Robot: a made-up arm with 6 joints.
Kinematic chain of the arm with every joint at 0, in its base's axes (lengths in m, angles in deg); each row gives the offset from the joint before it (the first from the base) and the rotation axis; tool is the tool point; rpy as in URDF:
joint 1: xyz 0 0 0.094 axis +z
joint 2: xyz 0 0 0 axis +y
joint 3: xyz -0.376 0 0.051 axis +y
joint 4: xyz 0.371 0 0.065 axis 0.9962 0 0.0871
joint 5: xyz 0 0 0 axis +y
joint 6: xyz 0.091 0 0.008 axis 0.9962 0 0.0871
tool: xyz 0 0 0 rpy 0 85 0
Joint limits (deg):
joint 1: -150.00..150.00
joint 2: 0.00..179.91
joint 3: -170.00..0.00
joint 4: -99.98..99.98
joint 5: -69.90..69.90
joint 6: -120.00..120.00
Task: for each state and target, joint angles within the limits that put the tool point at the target. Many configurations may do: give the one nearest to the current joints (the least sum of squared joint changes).
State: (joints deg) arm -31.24 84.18 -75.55 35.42 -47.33 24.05
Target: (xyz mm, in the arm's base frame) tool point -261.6 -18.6 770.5
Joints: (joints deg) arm -6.64 32.10 -100.50 39.49 -56.93 24.05
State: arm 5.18 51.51 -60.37 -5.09 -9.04 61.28
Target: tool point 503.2 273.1 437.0
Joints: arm 28.30 98.44 -84.47 -5.74 -12.15 61.28
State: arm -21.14 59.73 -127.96 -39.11 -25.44 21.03
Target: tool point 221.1 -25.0 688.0
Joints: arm -13.18 56.33 -77.01 -43.26 -24.57 21.03
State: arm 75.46 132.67 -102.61 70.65 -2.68 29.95
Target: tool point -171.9 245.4 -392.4
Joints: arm 121.74 176.46 -68.41 70.35 11.48 29.95
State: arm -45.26 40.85 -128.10 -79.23 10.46 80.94
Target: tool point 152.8 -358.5 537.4
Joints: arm -62.86 71.85 -72.40 -76.11 18.15 80.94
